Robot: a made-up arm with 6 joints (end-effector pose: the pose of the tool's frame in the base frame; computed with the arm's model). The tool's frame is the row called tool. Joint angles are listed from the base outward.
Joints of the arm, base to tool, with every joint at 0 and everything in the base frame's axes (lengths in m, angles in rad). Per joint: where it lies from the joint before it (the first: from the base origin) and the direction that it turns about. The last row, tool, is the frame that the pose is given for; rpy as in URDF.
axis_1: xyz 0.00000 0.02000 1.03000 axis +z
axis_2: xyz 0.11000 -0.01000 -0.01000 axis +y
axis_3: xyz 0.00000 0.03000 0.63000 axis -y
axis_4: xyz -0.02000 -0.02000 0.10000 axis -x
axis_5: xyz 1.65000 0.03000 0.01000 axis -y
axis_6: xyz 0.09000 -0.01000 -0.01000 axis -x
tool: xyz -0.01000 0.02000 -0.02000 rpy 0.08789 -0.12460 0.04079
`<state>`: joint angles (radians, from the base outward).
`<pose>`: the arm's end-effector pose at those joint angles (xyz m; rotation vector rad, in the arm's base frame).
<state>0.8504 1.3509 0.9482 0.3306 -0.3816 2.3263</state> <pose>1.5424 1.7507 0.5596 -2.5919 -0.6071 1.4108</pose>
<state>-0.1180 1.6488 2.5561 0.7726 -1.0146 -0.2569</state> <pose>1.7267 -0.2024 2.2834 -0.1532 -0.1141 -0.6954</pose>
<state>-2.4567 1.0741 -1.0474 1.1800 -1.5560 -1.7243</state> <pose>0.0941 0.1621 -0.1014 -1.0359 -1.7891 1.2482</pose>
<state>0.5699 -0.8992 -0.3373 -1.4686 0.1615 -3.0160</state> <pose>0.8646 0.5330 2.4114 -1.4682 -0.7792 -0.0372</pose>
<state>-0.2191 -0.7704 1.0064 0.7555 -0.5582 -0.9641</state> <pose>-0.6960 0.1850 3.1232 0.3680 -1.5720 -0.2189</pose>
